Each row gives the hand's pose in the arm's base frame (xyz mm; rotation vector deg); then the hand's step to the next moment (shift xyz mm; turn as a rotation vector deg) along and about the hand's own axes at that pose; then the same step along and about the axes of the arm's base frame.
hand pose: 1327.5 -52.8 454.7 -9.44 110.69 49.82
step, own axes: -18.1 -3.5 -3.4 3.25 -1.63 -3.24
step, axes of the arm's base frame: 8.5 -9.1 14.0 -3.29 -2.47 -2.61
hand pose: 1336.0 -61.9 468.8 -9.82 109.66 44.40
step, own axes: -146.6 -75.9 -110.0 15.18 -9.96 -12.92
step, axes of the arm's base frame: 18.4 -155.2 122.2 -12.62 -12.08 -13.83
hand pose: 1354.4 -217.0 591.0 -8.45 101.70 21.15
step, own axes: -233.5 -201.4 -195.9 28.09 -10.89 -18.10
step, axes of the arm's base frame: -66.4 -276.1 229.9 -20.20 -13.37 -25.46
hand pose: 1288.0 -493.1 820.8 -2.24 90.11 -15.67
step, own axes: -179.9 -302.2 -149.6 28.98 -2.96 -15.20
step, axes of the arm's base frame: -187.6 -235.4 235.4 -16.20 -6.29 -27.89
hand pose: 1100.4 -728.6 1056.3 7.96 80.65 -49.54
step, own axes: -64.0 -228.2 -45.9 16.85 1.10 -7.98
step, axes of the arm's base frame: -167.8 -104.8 138.4 -7.05 -2.18 -17.16
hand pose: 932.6 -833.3 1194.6 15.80 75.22 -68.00
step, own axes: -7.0 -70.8 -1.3 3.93 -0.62 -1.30
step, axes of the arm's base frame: -55.0 -26.3 36.7 -2.00 -1.31 -3.44
